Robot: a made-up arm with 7 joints. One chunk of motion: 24 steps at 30 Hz.
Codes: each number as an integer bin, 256 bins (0 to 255) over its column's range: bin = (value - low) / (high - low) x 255, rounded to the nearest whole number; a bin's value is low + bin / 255 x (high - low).
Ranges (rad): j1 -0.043..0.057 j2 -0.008..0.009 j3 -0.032..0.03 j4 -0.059..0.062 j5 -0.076..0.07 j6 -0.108..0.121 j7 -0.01..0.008
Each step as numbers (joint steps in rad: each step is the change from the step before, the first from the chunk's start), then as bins.
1 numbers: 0.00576 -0.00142 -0.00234 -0.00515 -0.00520 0.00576 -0.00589
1 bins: 124 99 122 113 124 127 58
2 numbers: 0.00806 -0.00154 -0.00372 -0.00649 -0.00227 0.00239 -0.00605
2 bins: 130 97 116 111 129 123 56
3 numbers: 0.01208 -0.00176 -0.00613 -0.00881 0.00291 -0.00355 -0.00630
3 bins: 140 94 106 106 138 116 52
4 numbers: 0.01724 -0.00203 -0.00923 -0.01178 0.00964 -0.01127 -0.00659
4 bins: 154 90 94 100 150 108 48
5 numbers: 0.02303 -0.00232 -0.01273 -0.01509 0.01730 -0.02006 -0.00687
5 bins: 168 85 79 93 163 98 44
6 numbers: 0.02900 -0.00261 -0.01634 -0.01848 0.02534 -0.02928 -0.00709
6 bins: 184 81 64 85 177 88 41
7 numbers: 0.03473 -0.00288 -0.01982 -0.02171 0.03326 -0.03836 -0.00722
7 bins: 198 77 50 79 191 78 39
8 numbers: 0.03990 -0.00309 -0.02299 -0.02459 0.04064 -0.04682 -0.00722
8 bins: 211 74 37 73 204 68 39
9 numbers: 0.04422 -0.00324 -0.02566 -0.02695 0.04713 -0.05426 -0.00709
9 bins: 222 71 26 68 215 60 41
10 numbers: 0.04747 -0.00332 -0.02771 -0.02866 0.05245 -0.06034 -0.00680
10 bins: 231 70 18 64 224 53 45
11 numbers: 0.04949 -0.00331 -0.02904 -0.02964 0.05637 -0.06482 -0.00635
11 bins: 236 70 12 62 231 48 52
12 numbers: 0.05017 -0.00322 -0.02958 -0.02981 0.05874 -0.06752 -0.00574
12 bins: 238 72 10 62 235 45 60
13 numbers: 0.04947 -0.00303 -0.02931 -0.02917 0.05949 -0.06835 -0.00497
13 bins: 236 75 11 63 237 44 71
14 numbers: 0.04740 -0.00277 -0.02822 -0.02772 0.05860 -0.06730 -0.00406
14 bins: 231 78 16 66 235 45 84
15 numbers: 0.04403 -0.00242 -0.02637 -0.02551 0.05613 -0.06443 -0.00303
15 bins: 222 84 23 71 231 49 99
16 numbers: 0.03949 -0.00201 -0.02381 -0.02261 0.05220 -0.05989 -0.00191
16 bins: 210 90 34 77 224 54 115
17 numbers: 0.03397 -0.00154 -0.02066 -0.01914 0.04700 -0.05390 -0.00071
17 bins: 196 97 47 84 215 60 132
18 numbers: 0.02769 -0.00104 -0.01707 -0.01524 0.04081 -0.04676 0.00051
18 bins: 180 104 61 92 204 68 149
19 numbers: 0.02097 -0.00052 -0.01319 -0.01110 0.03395 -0.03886 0.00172
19 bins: 163 112 77 101 192 77 166
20 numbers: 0.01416 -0.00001 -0.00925 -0.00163 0.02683 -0.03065 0.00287
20 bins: 146 120 94 121 180 86 182
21 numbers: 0.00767 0.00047 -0.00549 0.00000 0.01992 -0.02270 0.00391
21 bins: 129 127 109 124 168 95 197
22 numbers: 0.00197 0.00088 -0.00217 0.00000 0.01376 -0.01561 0.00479
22 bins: 115 133 123 124 157 103 210
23 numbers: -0.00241 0.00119 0.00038 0.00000 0.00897 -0.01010 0.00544
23 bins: 104 138 133 124 148 109 219
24 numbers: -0.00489 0.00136 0.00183 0.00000 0.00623 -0.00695 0.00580
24 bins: 97 140 139 124 144 113 224
